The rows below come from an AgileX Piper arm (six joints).
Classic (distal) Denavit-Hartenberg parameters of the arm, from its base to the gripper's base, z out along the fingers. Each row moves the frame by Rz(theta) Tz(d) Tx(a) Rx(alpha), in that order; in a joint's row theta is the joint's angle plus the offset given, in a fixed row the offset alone. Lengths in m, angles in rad.
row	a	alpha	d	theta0
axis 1	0	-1.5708	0.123	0
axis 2	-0.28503	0	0	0.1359
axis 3	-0.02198	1.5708	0	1.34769
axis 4	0	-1.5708	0.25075	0
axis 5	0	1.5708	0	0
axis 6	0	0	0.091	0
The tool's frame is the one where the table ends.
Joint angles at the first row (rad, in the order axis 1, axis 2, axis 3, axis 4, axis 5, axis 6):
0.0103, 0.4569, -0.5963, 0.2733, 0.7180, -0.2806
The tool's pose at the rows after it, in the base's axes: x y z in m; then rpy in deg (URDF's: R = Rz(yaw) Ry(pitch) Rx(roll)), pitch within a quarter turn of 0, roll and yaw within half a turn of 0:
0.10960, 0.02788, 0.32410, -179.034, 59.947, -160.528
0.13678, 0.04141, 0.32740, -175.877, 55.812, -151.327
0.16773, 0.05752, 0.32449, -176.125, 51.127, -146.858
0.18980, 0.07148, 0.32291, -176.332, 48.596, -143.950
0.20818, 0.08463, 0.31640, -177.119, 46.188, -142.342
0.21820, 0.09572, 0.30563, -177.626, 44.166, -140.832
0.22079, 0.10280, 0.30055, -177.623, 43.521, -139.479
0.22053, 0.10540, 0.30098, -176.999, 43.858, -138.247
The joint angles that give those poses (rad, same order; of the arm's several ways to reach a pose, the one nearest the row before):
0.0880, 0.6029, -0.6474, 0.3173, 0.6931, -0.3751
0.1627, 0.7486, -0.7131, 0.3295, 0.6884, -0.4496
0.2246, 0.9072, -0.7811, 0.3322, 0.6828, -0.4857
0.2683, 1.0175, -0.8405, 0.3323, 0.6775, -0.5035
0.3042, 1.1119, -0.8817, 0.3322, 0.6680, -0.5114
0.3382, 1.1741, -0.8899, 0.3314, 0.6494, -0.5178
0.3637, 1.1985, -0.8899, 0.3306, 0.6356, -0.5210
0.3748, 1.1999, -0.8910, 0.3306, 0.6280, -0.5283

